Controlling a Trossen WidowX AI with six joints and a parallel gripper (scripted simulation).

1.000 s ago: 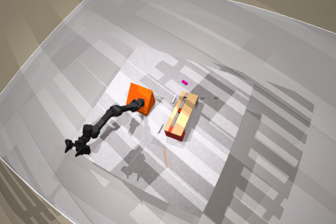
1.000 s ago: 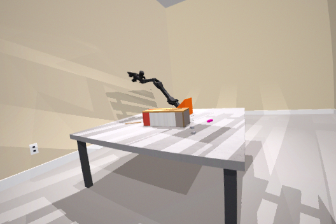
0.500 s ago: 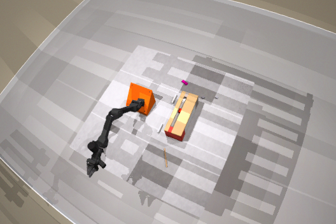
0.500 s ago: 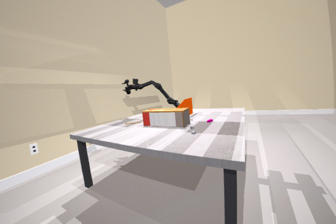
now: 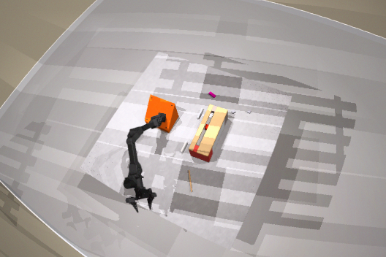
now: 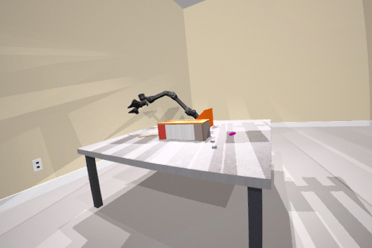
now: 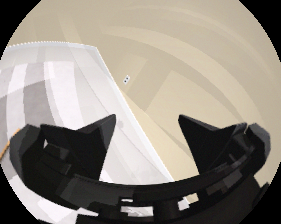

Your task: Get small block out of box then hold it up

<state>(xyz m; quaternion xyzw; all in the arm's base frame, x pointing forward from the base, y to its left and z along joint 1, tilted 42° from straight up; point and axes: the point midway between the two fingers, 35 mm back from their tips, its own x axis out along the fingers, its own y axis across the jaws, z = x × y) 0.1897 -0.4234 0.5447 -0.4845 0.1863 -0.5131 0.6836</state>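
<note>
My gripper tip is 690 mm to the right of the tan box, 180 mm above it and 150 mm short of it. Round my gripper tip: red block (720 mm to the left, 170 mm ahead, 150 mm below); thin wooden stick (320 mm to the left, 240 mm below, 160 mm ahead).
</note>
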